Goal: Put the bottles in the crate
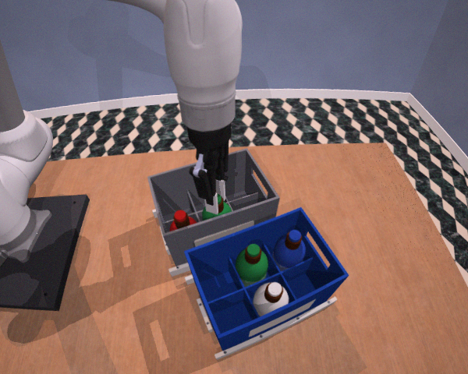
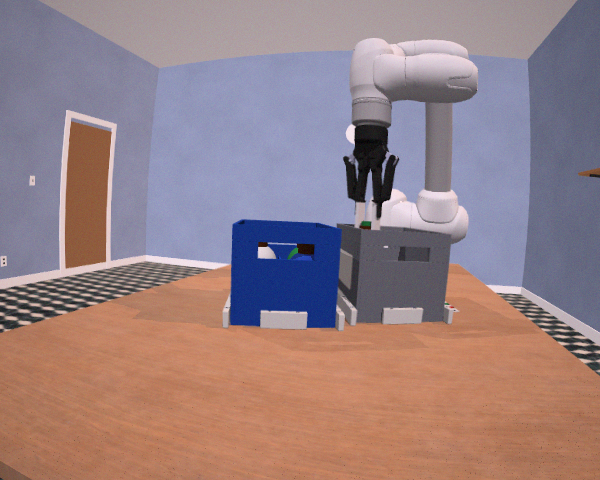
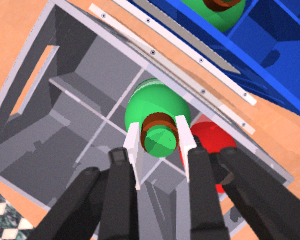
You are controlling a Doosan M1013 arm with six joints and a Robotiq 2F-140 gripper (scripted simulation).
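The grey crate is 20 mm behind my hand, 40 mm to the left of it and 110 mm below it. Round my hand: blue crate 120 mm ahead, 150 mm to the right, 110 mm below; green bottle 90 mm ahead, 110 mm to the right, 110 mm below; red bottle 80 mm behind, 40 mm to the right, 110 mm below.
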